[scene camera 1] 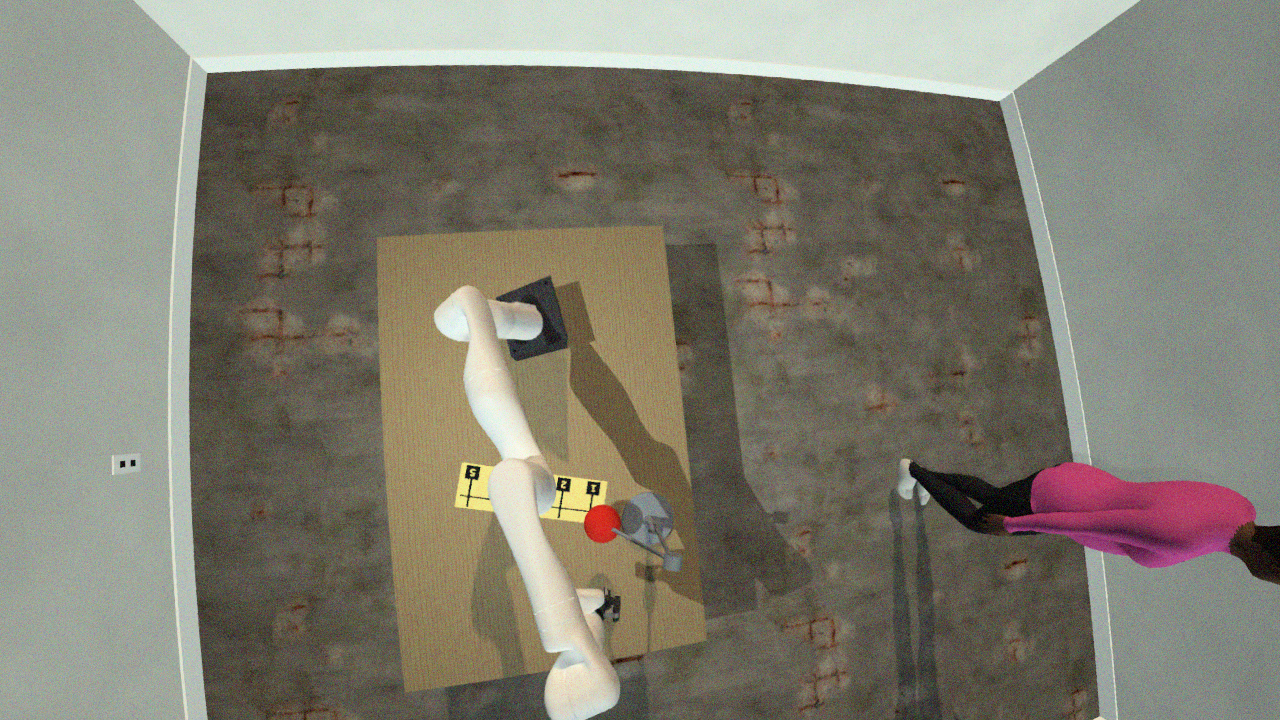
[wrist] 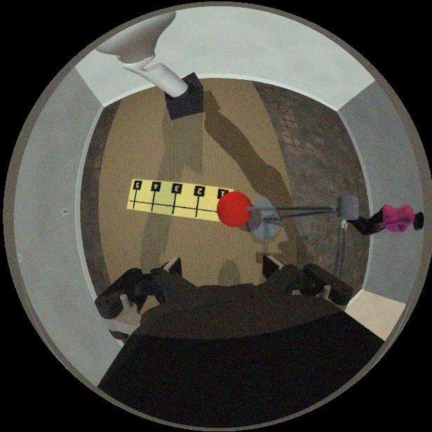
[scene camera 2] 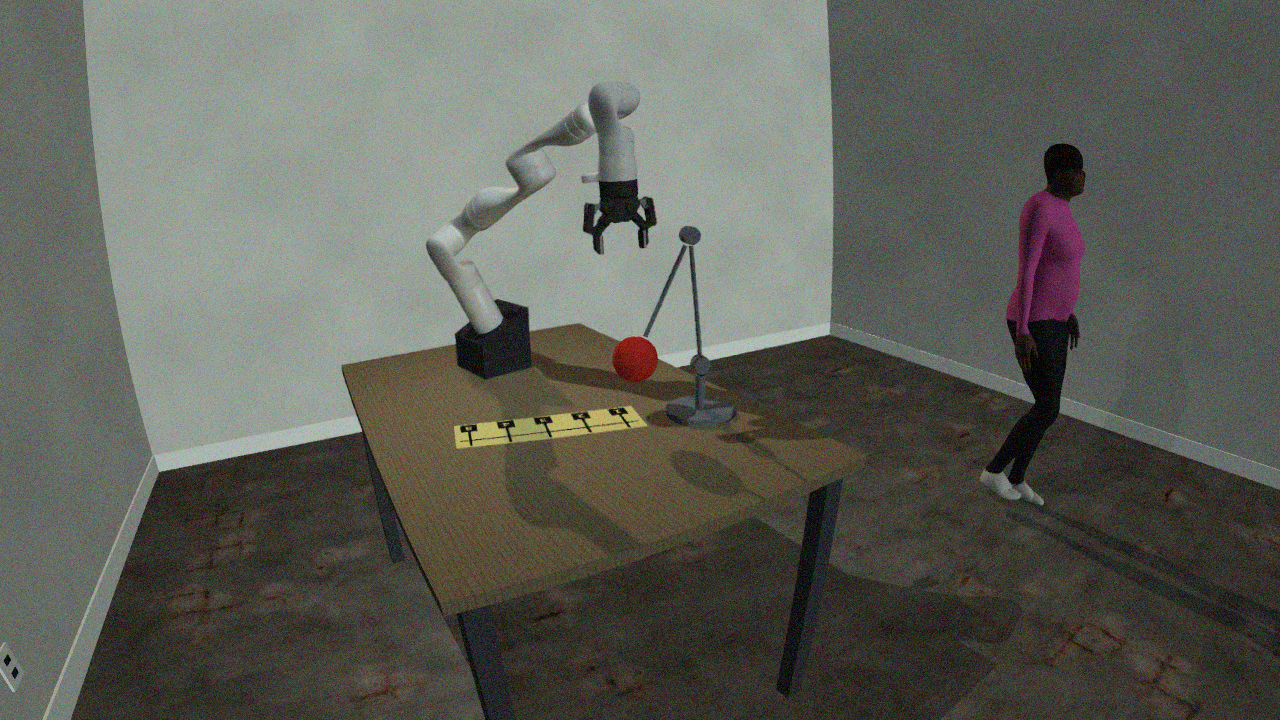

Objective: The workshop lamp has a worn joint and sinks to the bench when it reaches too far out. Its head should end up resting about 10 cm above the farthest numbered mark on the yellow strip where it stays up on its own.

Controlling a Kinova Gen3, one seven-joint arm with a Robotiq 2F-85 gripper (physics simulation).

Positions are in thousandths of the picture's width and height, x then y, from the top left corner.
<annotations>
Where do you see a thin lamp rod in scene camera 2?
496, 499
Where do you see a thin lamp rod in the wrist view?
543, 483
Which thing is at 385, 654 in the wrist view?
My gripper.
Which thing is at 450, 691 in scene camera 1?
A yellow strip.
</annotations>
